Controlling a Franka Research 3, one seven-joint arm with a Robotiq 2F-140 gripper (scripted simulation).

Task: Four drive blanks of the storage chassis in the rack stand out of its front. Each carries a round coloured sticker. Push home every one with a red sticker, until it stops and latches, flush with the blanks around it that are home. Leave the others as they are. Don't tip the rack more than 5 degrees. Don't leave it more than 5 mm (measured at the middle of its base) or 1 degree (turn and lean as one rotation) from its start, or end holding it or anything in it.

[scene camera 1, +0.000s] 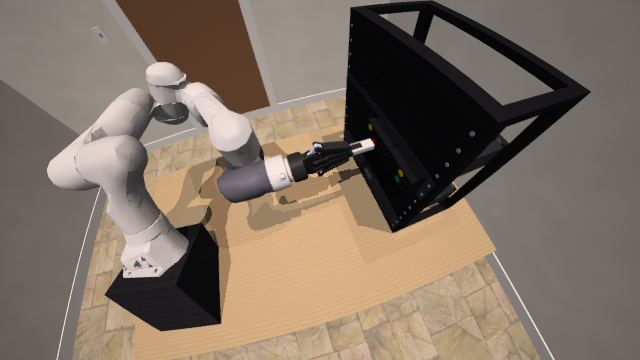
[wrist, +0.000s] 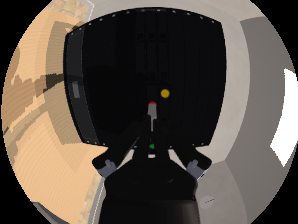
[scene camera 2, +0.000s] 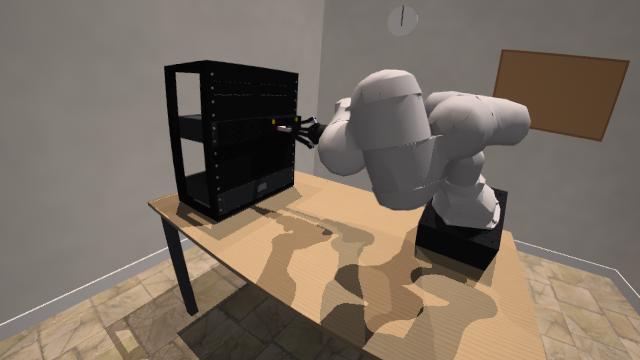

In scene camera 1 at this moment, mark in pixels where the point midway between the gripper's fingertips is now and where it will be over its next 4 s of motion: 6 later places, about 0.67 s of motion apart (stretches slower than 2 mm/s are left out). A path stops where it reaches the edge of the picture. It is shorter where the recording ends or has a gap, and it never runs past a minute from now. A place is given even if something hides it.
The gripper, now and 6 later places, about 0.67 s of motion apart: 371, 143; 374, 142; 378, 141; 381, 140; 382, 140; 384, 139; 377, 145
